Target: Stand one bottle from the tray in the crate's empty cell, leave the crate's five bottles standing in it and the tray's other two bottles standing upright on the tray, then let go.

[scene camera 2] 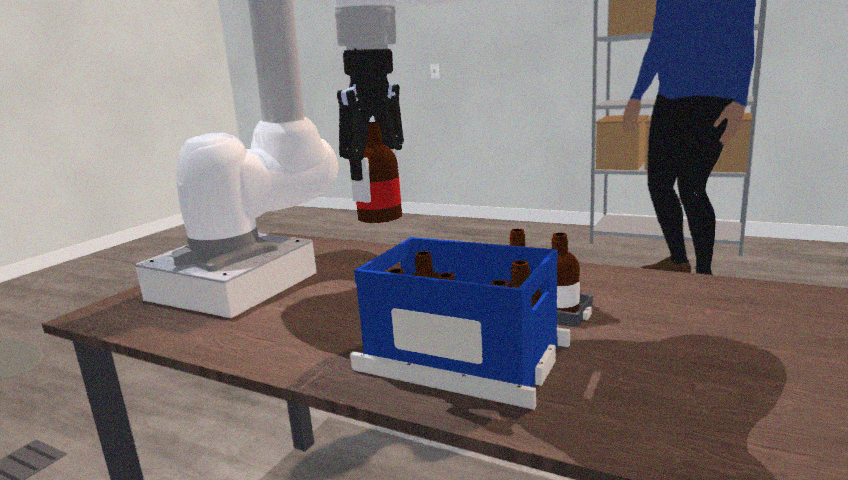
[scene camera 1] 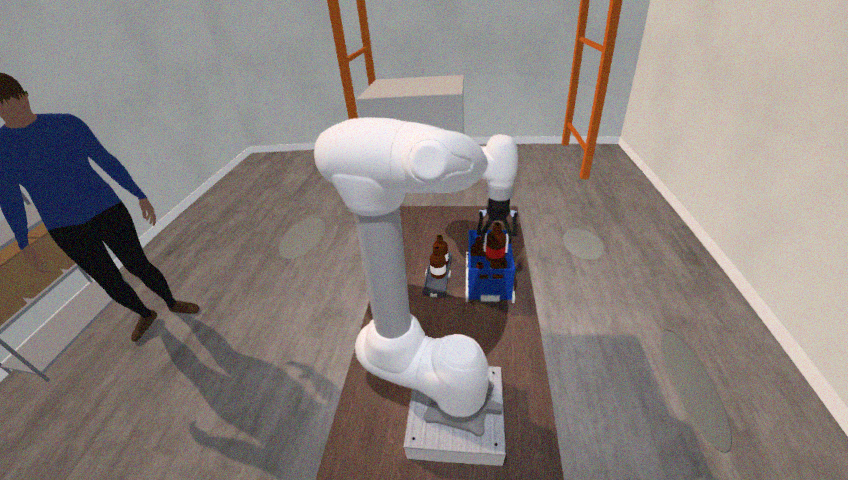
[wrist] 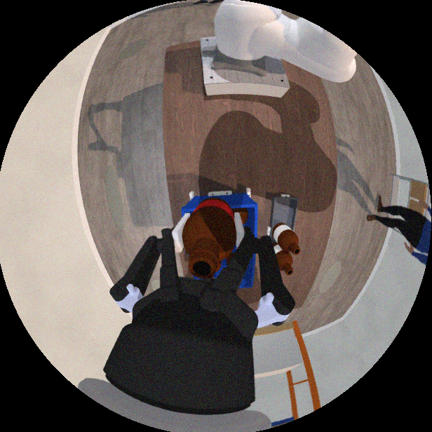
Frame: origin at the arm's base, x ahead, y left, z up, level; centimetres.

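Seen in the pictures: gripper, fingertip midpoint: (scene camera 2: pixel 376 195) (scene camera 1: pixel 495 250); arm's base, link origin: (scene camera 2: pixel 226 253) (scene camera 1: pixel 459 402).
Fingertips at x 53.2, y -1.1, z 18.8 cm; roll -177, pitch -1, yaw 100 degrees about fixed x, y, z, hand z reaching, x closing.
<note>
Pixels of each thing's top centre, then the offset from my fingertips to it. Level surfaces: height alone.
- brown bottle with a red label, top centre: (scene camera 2: pixel 371 122) (scene camera 1: pixel 497 224) dx +0.3, dy +0.0, dz +11.9 cm
- blue crate, top centre: (scene camera 2: pixel 457 259) (scene camera 1: pixel 490 248) dx +13.2, dy +3.8, dz -10.1 cm
- nearer, top centre: (scene camera 2: pixel 517 230) (scene camera 1: pixel 436 247) dx +10.3, dy +27.1, dz -11.6 cm
- farther, top centre: (scene camera 2: pixel 559 234) (scene camera 1: pixel 439 236) dx +18.7, dy +28.2, dz -11.6 cm
- brown table, surface height: dz -27.6 cm
My gripper (scene camera 1: pixel 496 240) (scene camera 2: pixel 376 160) (wrist: pixel 211 220) is shut on a brown bottle with a red label (scene camera 1: pixel 495 252) (scene camera 2: pixel 385 193) (wrist: pixel 207 240). It holds the bottle upright, high above the table. In scene camera 2 the bottle's base is above the rim height of the blue crate (scene camera 1: pixel 489 288) (scene camera 2: pixel 374 321) (wrist: pixel 254 225). Brown bottle necks (scene camera 2: pixel 423 264) show inside the crate; the held bottle and crate walls hide the empty cell. Two white-labelled bottles, the nearer (scene camera 1: pixel 437 264) (wrist: pixel 285 237) and the farther (scene camera 1: pixel 440 243) (wrist: pixel 285 260), stand on the grey tray (scene camera 1: pixel 436 288) (scene camera 2: pixel 571 318) (wrist: pixel 283 210).
White rails (scene camera 2: pixel 440 377) edge the crate's foot on the brown table (scene camera 2: pixel 238 350). The arm's white base block (scene camera 1: pixel 455 449) (scene camera 2: pixel 184 294) stands on the table. A person in blue (scene camera 1: pixel 65 166) (scene camera 2: pixel 705 47) stands off to the side, near a shelf unit (scene camera 2: pixel 593 118).
</note>
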